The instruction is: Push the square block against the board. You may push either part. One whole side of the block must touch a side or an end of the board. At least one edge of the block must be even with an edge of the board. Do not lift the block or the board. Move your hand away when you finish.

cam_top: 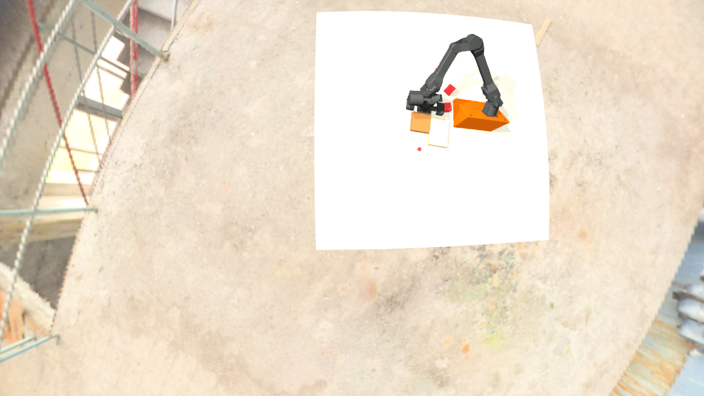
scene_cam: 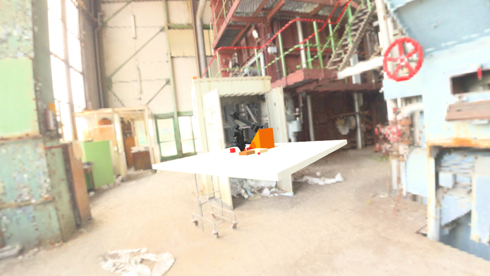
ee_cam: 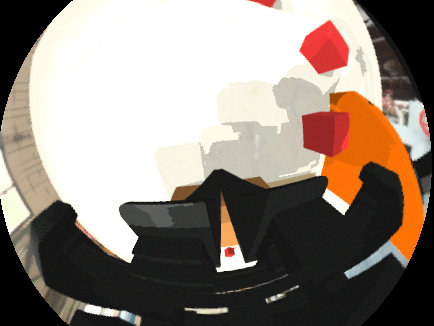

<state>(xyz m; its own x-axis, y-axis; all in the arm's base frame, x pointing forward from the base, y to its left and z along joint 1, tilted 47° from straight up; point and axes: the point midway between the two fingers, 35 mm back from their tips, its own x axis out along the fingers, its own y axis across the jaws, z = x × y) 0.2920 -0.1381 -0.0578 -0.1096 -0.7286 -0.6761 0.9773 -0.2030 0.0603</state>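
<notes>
Right now the square block is 6 cm to the left of my gripper tip, 1 cm ahead of it and 1 cm above it. Also, from my gripper tip: board: 11 cm to the left, 8 cm behind, 1 cm above; tiny red piece: 20 cm to the left, 3 cm ahead.
</notes>
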